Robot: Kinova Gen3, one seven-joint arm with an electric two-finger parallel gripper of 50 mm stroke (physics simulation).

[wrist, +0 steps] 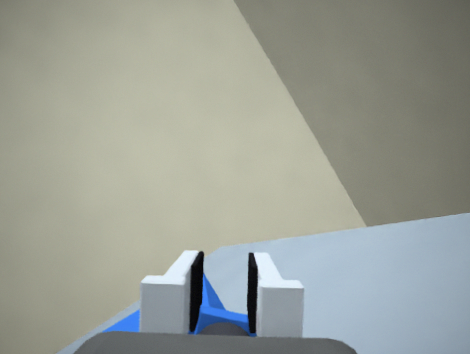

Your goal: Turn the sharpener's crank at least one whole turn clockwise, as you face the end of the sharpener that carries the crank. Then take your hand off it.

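Frame: origin at the arm's base, x ahead, y left, z up, level; metres.
Where they show: gripper, fingertip midpoint: (225, 279).
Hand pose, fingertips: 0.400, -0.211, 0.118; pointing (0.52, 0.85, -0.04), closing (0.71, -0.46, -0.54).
Observation:
After its pixels a point has its place, as x, y, z.
My gripper (225, 279) {0.400, -0.211, 0.118} is at the bottom middle of the wrist view, its two white fingers with black pads shut on the dark, rounded crank handle (223, 329) {0.376, -0.240, 0.112}. Only the top of the handle shows between the pads, low down; the rest is hidden by the grey gripper housing. Blue parts of the sharpener (123, 323) {0.382, -0.094, 0.109} show left of the left finger and between the fingers, right behind the handle. Most of the sharpener and the crank's arm are hidden or out of view, so the crank's angle is hard to tell.
A pale blue-grey table top (390, 285) {0.624, -0.047, -0.020} spreads across the lower right, its edge running behind the fingers and down to the lower left. Beyond it are a beige surface (135, 125) and a darker grey-brown surface (395, 100), meeting along a slanted line.

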